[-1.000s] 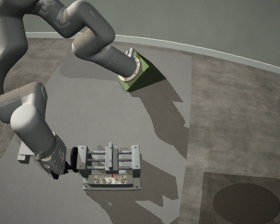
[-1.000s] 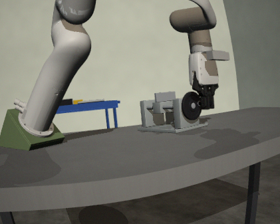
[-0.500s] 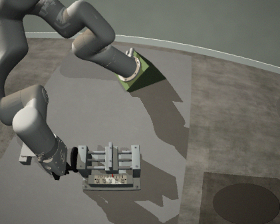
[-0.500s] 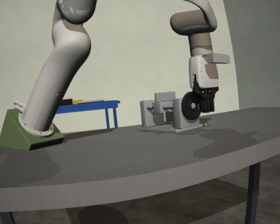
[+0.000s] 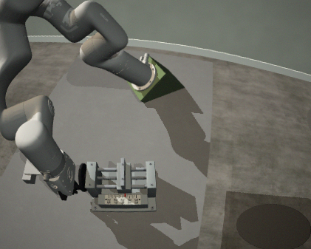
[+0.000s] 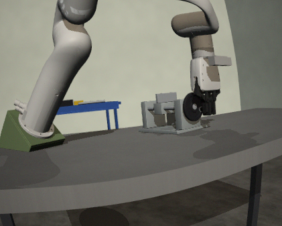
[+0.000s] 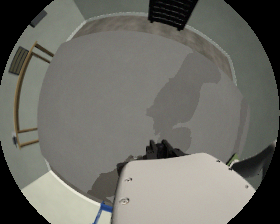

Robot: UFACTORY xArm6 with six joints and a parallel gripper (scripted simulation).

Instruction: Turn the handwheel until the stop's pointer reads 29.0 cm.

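My hand is 1 cm past the black handwheel and 2 cm to the right of it. From my hand the other things lie so: movable stop: 6 cm behind, 15 cm to the left, 2 cm above.
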